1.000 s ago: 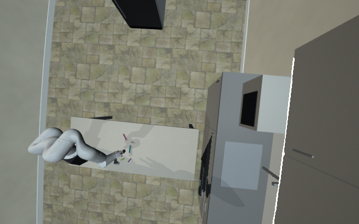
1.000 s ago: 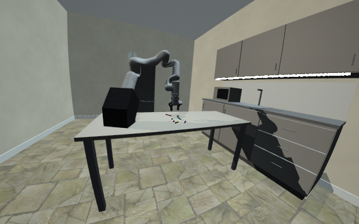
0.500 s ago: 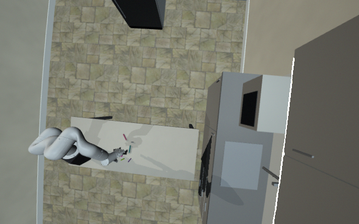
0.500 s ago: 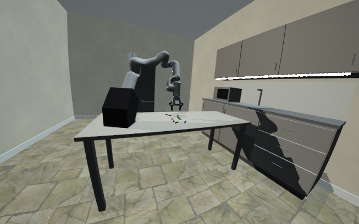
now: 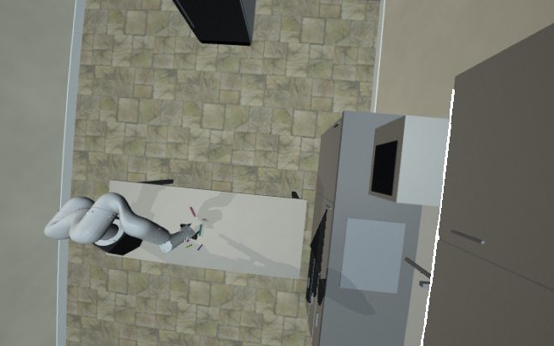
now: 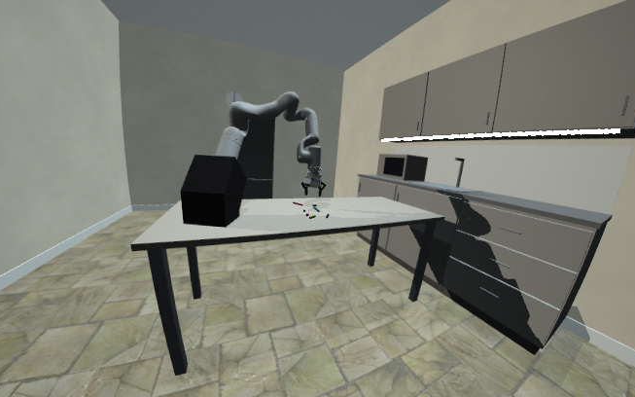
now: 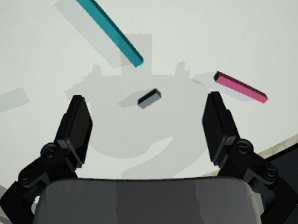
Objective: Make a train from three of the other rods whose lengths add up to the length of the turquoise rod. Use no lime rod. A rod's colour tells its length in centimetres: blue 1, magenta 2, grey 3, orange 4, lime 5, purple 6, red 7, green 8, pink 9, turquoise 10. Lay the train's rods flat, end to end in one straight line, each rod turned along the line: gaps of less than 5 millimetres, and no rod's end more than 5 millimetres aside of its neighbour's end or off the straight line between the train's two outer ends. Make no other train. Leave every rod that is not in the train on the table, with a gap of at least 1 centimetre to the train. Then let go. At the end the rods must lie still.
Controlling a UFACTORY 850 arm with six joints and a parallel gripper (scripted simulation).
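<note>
The grey rod is 40 mm ahead of my hand, 50 mm to the left of it and 90 mm below it. Round my hand: turquoise rod (10 mm ahead, 40 mm to the right, 90 mm below); small blue rod (80 mm behind, 70 mm to the right, 90 mm below); pink rod (70 mm behind, 110 mm to the left, 90 mm below).
</note>
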